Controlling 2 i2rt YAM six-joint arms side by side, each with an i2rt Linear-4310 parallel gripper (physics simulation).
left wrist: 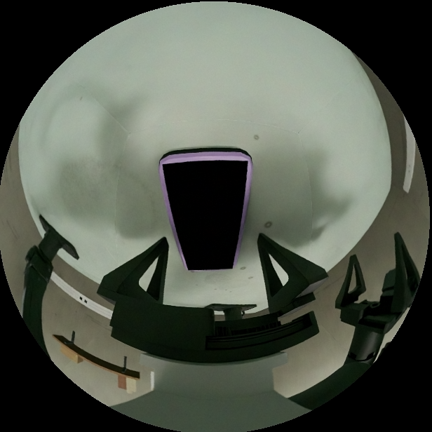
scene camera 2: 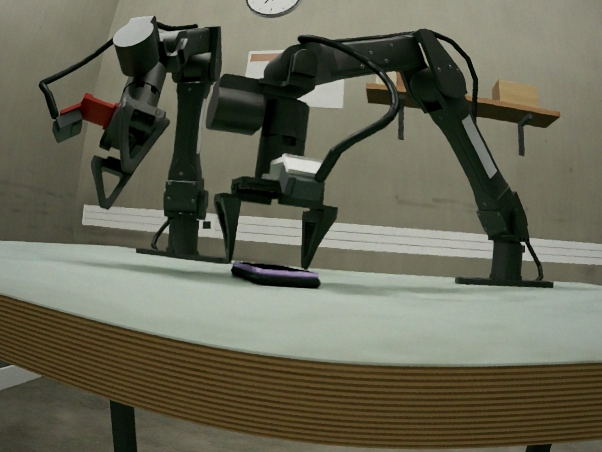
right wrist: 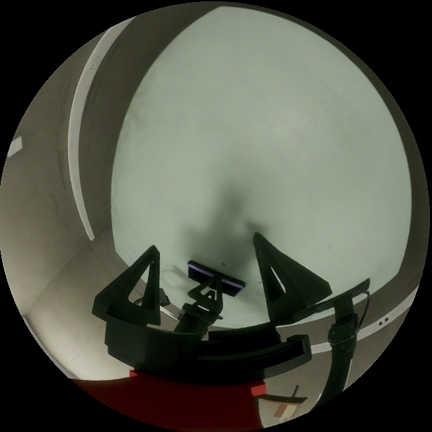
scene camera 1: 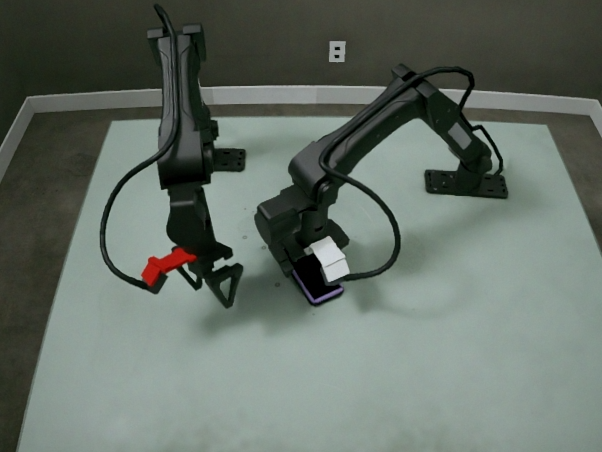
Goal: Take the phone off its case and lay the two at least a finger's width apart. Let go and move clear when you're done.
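A phone (scene camera 1: pixel 315 282) (scene camera 2: pixel 295 273) (left wrist: pixel 207 210) (right wrist: pixel 200 274) with a black screen and purple edge lies flat, screen up, in a black case (scene camera 2: pixel 280 282) (left wrist: pixel 205 150). The case's dark edge shows below and outside the purple. My left gripper (scene camera 2: pixel 266 264) (left wrist: pixel 212 239) is open and points down, low over the end of the phone nearer the arm bases. Its fingers stand on either side, with nothing between them; the wrist hides that end in scene camera 1. My right gripper (scene camera 1: pixel 214 297) (scene camera 2: pixel 115 190) (right wrist: pixel 202 244) is open and empty, raised above the table to the left of the phone.
The pale green table (scene camera 1: pixel 350 390) (scene camera 2: pixel 400 325) carries both arms at its back. The base plate (scene camera 1: pixel 435 189) of the left arm is at back right. The base plate (scene camera 1: pixel 235 159) of the right arm is at back left. A wooden wall shelf (scene camera 2: pixel 542 117) is behind.
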